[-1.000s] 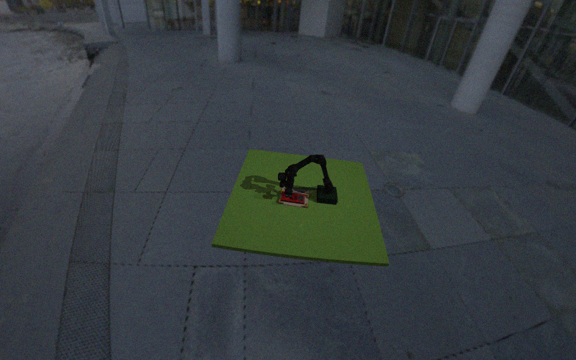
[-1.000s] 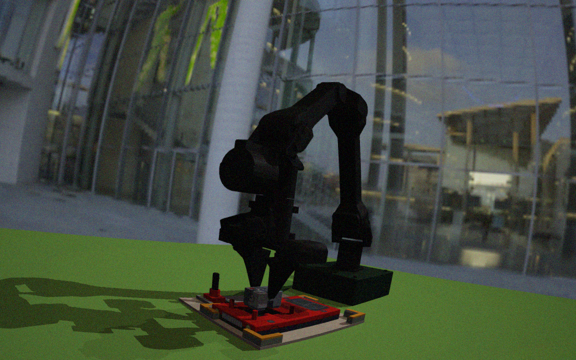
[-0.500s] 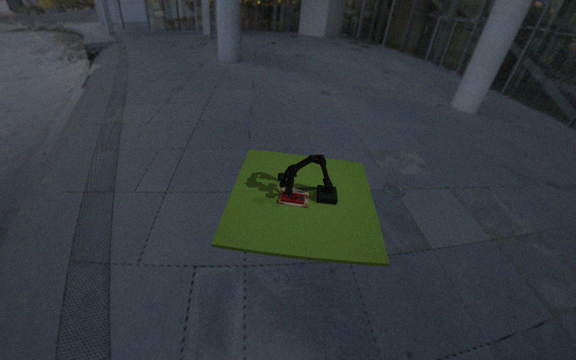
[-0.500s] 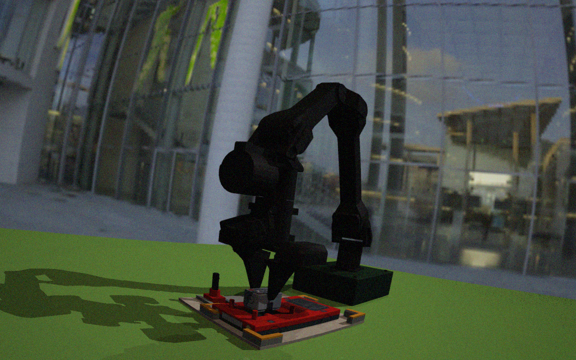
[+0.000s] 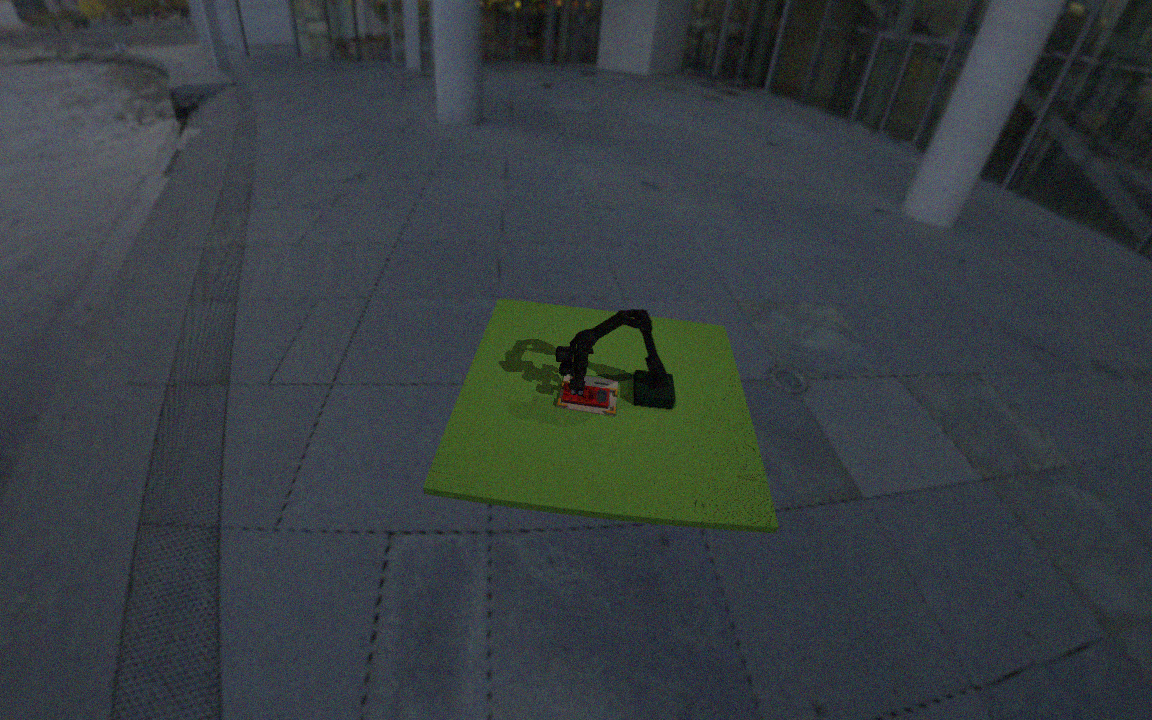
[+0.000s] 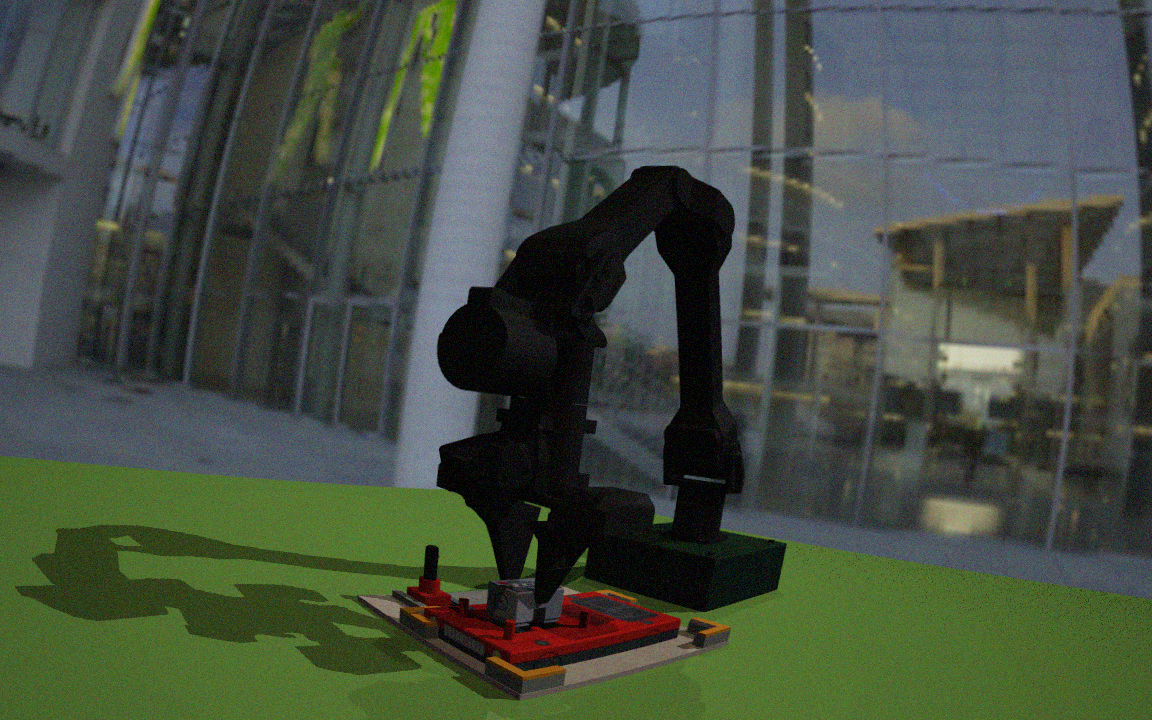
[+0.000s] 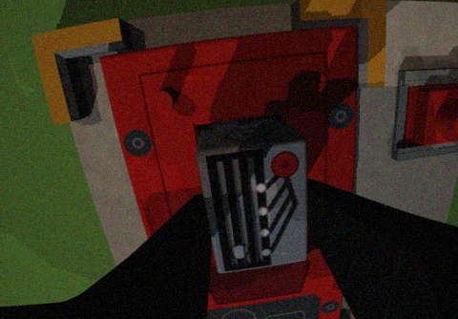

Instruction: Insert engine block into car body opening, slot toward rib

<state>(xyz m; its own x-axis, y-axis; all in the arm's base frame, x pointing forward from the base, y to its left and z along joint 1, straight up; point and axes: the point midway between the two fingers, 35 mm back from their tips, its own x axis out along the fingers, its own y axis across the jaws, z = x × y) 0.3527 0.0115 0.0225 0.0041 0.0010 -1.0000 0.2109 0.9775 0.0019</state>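
My gripper tip is now 10 mm above the engine block. From my gripper tip the other things lie so: grey baseplate 50 mm behind, 40 mm below.
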